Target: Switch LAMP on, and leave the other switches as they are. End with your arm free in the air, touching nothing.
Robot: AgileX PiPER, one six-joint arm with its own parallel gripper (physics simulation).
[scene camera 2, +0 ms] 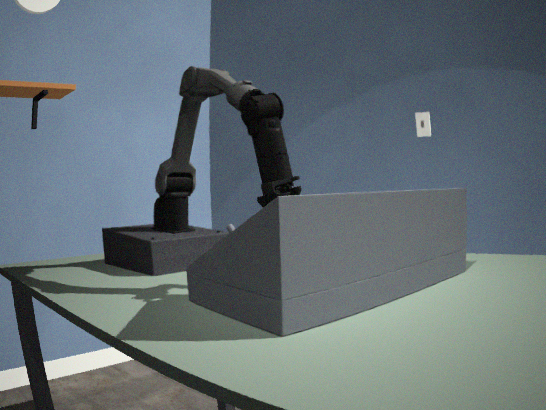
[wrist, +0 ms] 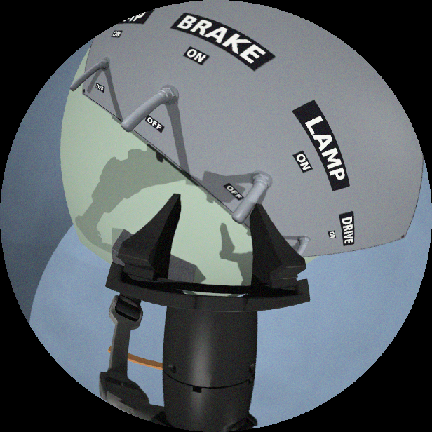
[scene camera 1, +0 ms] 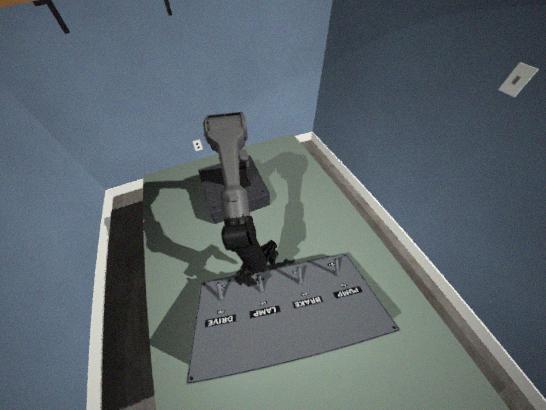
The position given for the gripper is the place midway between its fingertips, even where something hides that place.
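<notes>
A grey sloped switch panel [wrist: 246,100] is part of the robot's scene. So is the gripper [scene camera 1: 263,272], which can be seen in the wrist view [wrist: 217,205] too.
</notes>
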